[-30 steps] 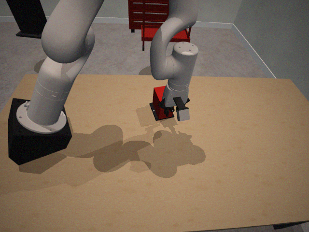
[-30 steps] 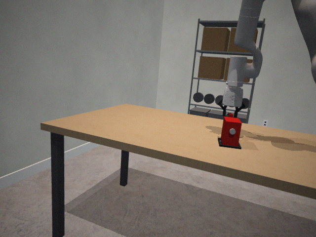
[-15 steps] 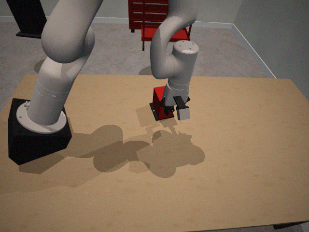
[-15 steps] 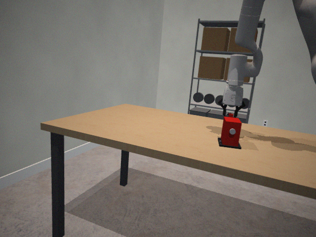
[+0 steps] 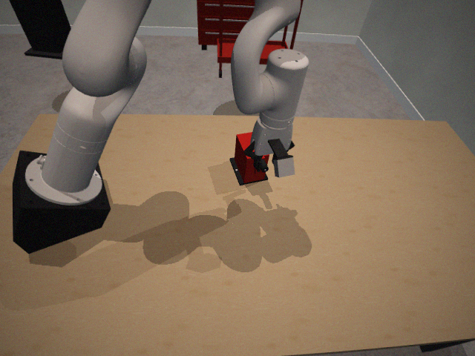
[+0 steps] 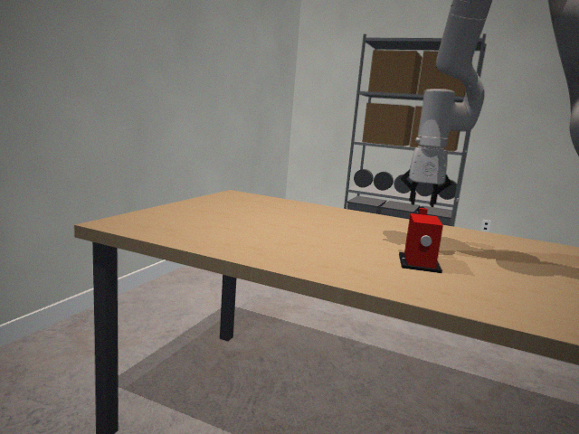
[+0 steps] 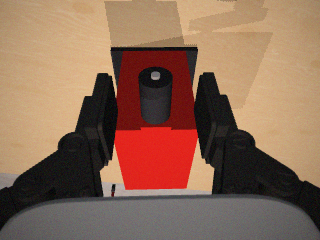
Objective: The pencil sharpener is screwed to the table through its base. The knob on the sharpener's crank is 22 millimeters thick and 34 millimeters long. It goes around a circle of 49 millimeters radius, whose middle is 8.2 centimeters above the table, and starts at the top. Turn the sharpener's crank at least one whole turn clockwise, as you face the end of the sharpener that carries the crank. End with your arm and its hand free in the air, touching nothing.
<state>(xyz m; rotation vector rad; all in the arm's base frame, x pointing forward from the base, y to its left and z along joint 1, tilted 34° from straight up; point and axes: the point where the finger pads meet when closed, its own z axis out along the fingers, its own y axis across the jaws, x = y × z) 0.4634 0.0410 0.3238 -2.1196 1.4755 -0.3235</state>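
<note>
Now: hand 3 cm above the dark crank knob, 2 cm to the right of it and 1 cm past it.
</note>
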